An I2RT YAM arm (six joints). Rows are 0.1 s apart.
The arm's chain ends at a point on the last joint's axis. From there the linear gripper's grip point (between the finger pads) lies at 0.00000 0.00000 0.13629 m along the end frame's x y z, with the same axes.
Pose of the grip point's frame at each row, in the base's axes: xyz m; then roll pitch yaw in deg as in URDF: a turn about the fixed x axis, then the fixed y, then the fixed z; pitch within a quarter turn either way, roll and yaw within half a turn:
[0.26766 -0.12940 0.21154 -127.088 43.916 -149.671]
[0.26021 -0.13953 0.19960 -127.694 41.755 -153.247]
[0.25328 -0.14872 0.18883 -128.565 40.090 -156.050]
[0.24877 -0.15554 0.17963 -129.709 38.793 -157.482]
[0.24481 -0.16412 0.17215 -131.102 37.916 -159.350]
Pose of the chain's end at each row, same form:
[0.16356 -0.06435 0.27075 -127.088 43.916 -149.671]
[0.16211 -0.06821 0.26177 -127.694 41.755 -153.247]
[0.16002 -0.07354 0.25383 -128.565 40.090 -156.050]
[0.15822 -0.07958 0.24750 -129.709 38.793 -157.482]
[0.15707 -0.08743 0.24283 -131.102 37.916 -159.350]

